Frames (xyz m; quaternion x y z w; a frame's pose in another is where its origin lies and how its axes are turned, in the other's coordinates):
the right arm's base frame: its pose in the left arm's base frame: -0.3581 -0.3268 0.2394 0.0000 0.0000 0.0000 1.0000
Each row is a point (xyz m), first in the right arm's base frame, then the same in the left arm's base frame.
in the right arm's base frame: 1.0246 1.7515 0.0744
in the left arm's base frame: 0.6665 1.4247 0.3138
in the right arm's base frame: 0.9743 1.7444 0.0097
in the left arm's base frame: 0.6162 1.4176 0.2491
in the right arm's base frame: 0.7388 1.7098 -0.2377
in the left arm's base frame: 0.3807 1.3830 0.0017
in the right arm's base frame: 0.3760 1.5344 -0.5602
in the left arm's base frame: 0.0179 1.2076 -0.3208
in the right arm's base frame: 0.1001 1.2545 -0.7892
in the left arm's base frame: -0.2580 0.9277 -0.5498
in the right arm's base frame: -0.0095 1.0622 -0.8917
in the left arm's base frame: -0.3676 0.7354 -0.6523
